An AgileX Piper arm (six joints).
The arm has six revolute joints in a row. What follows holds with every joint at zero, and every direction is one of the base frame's.
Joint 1 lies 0.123 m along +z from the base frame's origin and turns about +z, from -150 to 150 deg.
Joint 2 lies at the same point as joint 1 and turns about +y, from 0 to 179.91 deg.
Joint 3 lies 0.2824 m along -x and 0.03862 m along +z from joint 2 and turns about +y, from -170 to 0 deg.
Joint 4 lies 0.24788 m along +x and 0.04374 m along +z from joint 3 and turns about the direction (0.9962, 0, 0.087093), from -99.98 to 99.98 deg.
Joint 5 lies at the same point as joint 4 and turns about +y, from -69.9 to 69.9 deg.
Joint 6 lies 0.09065 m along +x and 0.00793 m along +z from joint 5 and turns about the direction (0.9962, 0, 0.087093), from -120 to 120 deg.
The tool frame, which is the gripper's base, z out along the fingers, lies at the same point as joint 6; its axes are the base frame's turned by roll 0, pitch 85.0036 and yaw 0 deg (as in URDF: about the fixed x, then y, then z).
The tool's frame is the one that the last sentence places.
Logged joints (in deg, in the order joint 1, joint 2, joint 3, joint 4, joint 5, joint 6), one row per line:
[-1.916 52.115 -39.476 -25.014 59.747 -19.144]
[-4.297 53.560 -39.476 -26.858 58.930 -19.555]
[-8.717 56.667 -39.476 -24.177 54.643 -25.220]
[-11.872 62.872 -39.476 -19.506 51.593 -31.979]
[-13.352 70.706 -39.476 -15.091 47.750 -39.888]
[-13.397 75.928 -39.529 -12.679 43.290 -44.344]
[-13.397 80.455 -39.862 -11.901 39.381 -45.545]
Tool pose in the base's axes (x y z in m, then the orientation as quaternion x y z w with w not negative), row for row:
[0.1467 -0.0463 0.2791 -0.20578 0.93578 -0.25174 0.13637]
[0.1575 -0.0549 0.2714 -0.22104 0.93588 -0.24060 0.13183]
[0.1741 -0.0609 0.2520 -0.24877 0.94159 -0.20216 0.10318]
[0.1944 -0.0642 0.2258 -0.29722 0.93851 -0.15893 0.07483]
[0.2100 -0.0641 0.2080 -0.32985 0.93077 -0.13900 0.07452]
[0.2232 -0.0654 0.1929 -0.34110 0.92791 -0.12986 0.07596]
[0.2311 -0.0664 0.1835 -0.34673 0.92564 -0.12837 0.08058]
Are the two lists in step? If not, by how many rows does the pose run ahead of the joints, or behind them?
The pose runs 1 row ahead of the joints: the pose in row i belongs to the joints in row i + 1.
